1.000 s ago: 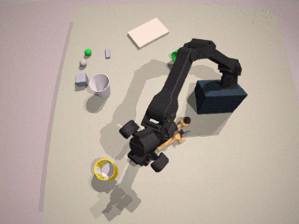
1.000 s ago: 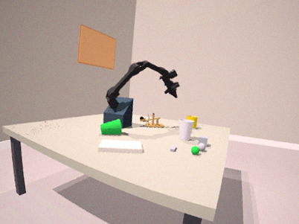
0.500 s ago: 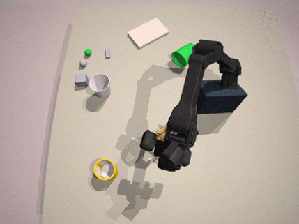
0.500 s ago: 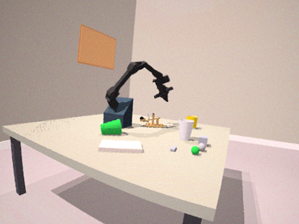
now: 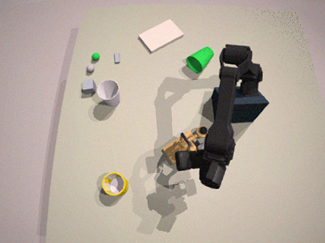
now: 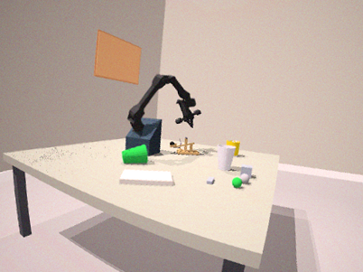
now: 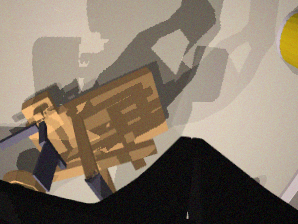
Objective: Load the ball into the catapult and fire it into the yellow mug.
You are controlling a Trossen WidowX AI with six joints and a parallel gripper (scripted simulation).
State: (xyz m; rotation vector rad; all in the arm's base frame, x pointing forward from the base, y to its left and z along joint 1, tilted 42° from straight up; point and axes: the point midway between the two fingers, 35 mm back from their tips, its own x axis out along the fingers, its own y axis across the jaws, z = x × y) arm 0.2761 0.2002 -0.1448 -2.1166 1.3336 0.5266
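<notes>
Now: the small black ball 9 cm behind my gripper tip, 14 cm to the right of it and 11 cm below it. The rest, counted from my gripper tip: yellow mug: 29 cm ahead, 4 cm to the left, 14 cm below; then white cup: 29 cm ahead, 35 cm to the right, 14 cm below; then tan wooden catapult: 4 cm behind, 10 cm to the right, 11 cm below.
</notes>
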